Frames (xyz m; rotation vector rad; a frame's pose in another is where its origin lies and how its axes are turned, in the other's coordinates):
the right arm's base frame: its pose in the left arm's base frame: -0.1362 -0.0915 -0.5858 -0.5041 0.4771 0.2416
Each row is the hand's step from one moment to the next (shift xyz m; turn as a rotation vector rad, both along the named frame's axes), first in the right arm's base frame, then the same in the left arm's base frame.
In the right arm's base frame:
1: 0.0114 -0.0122 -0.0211 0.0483 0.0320 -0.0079
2: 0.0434 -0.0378 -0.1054 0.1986 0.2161 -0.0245
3: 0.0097 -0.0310 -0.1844 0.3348 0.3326 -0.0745
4: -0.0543 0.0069 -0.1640 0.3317 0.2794 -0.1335
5: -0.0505 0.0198 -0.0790 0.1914 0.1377 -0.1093
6: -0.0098 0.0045 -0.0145 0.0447 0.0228 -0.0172
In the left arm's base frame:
1: 0.0060 -0.0200 -0.0169 0.0280 0.0282 -0.0429
2: 0.0104 -0.0819 -0.0872 0.0897 0.1922 -0.2044
3: -0.0508 -0.1203 -0.1342 0.1494 0.2799 -0.3572
4: -0.1110 -0.0843 -0.1022 0.1423 0.2039 -0.3796
5: -0.0800 -0.0292 -0.0439 0.0778 0.0810 -0.2343
6: -0.0154 -0.0047 -0.0081 0.0245 0.0153 -0.0445

